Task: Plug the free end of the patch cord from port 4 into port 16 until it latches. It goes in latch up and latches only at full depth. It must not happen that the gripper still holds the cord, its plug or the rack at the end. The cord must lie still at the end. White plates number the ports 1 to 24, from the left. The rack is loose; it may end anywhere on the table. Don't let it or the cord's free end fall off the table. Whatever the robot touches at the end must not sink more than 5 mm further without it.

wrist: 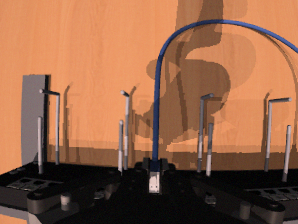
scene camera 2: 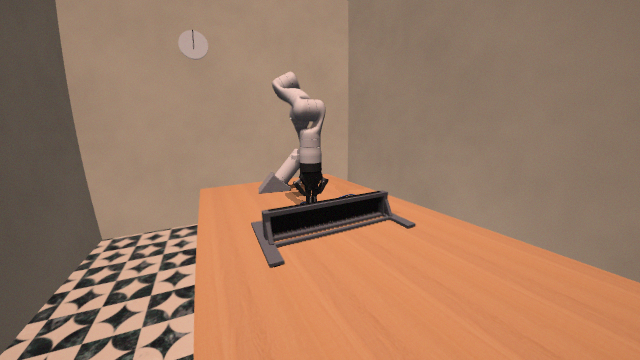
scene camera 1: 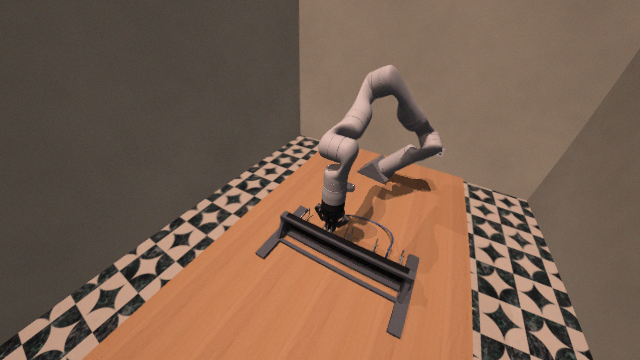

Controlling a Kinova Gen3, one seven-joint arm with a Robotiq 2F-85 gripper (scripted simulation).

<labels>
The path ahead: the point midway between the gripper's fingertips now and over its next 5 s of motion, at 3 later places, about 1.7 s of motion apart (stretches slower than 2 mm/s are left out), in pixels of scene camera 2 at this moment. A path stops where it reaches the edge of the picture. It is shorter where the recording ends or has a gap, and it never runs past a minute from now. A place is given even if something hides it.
My gripper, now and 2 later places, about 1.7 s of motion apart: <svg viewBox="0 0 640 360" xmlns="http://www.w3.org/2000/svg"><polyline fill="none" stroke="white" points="311,206 312,207 311,187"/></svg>
</labels>
